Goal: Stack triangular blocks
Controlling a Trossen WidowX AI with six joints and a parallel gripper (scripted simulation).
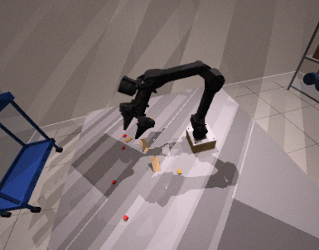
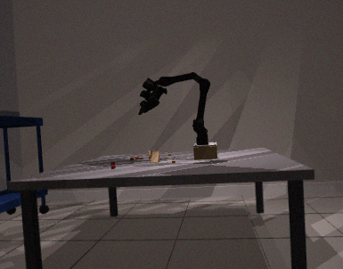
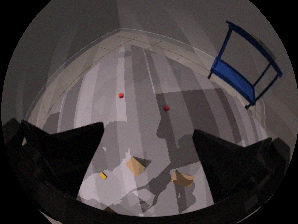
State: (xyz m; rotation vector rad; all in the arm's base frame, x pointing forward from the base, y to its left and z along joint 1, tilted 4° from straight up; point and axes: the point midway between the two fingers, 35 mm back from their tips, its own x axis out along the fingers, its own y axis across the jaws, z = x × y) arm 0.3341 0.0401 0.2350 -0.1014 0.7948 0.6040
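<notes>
Right now my gripper tip is 70 mm past the tan triangular block and 280 mm above it.
</notes>
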